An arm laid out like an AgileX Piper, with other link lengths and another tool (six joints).
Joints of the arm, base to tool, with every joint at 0 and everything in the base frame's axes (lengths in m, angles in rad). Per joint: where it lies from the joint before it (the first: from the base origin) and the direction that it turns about. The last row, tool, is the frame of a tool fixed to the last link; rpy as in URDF.
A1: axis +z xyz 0 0 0.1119
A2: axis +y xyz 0 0 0
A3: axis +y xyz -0.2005 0 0.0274
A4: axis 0.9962 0 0.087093 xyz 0.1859 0 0.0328
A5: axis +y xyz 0 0 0
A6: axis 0.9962 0 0.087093 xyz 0.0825 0 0.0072
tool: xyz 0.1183 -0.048 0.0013 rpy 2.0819 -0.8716 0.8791
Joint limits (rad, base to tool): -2.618..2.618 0..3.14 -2.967..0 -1.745..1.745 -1.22..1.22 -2.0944..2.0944
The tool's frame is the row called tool.
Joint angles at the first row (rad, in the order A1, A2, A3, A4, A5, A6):
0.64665 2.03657 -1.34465 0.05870 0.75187 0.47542
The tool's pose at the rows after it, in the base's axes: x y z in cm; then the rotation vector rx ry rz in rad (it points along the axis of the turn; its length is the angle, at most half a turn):
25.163, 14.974, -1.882, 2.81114, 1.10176, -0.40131
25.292, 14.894, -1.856, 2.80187, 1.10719, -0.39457
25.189, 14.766, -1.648, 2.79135, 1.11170, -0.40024
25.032, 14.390, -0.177, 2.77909, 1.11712, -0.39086
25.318, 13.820, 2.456, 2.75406, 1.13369, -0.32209
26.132, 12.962, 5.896, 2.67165, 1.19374, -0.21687
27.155, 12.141, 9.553, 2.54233, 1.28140, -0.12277
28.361, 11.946, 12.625, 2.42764, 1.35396, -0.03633
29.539, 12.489, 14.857, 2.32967, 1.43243, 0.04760
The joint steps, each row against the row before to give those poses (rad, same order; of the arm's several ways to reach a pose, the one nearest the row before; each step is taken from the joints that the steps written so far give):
0.00001 0.00162 0.00002 -0.01789 -0.00010 -0.00232
-0.00001 0.00000 0.00001 -0.00840 -0.00159 -0.00197
0.00202 -0.00711 -0.00003 -0.00645 0.01341 0.00002
-0.00001 -0.05183 0.00001 -0.01316 0.04957 -0.00002
-0.00001 -0.09068 -0.00001 -0.03594 0.05518 -0.00526
0.00001 -0.09879 -0.02329 -0.05730 0.07327 -0.05331
0.00000 -0.07279 -0.06390 -0.05348 0.09540 -0.10556
0.00000 -0.02913 -0.08828 -0.03477 0.07034 -0.10661
0.00002 -0.00244 -0.08190 -0.00610 0.03083 -0.10870

